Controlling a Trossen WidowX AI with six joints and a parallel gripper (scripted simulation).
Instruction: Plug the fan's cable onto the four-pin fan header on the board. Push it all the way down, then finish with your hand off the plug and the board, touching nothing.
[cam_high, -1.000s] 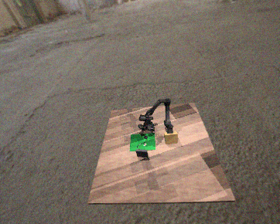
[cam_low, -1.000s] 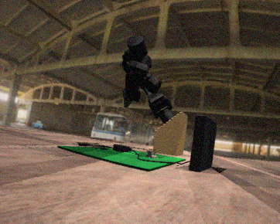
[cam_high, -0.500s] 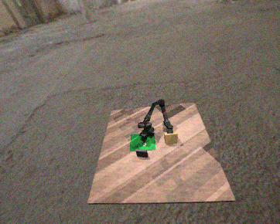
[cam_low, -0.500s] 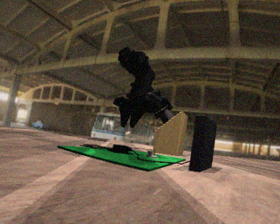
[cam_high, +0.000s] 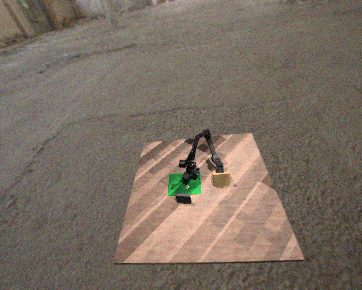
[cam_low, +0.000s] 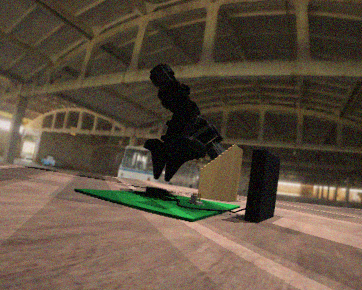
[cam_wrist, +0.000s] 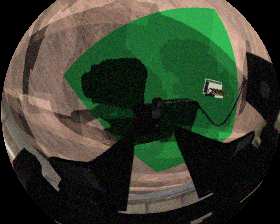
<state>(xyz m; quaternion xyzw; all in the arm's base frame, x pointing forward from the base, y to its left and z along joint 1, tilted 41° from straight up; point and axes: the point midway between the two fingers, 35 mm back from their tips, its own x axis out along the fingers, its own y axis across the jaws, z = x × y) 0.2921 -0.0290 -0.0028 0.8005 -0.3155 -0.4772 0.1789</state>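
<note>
My gripper tip is 1 cm to the left of the black plug and 3 cm above it. Also, from my gripper tip: green board (4 cm ahead, 5 cm to the left, 6 cm below); then black fan (2 cm ahead, 24 cm to the left, 2 cm above).
</note>
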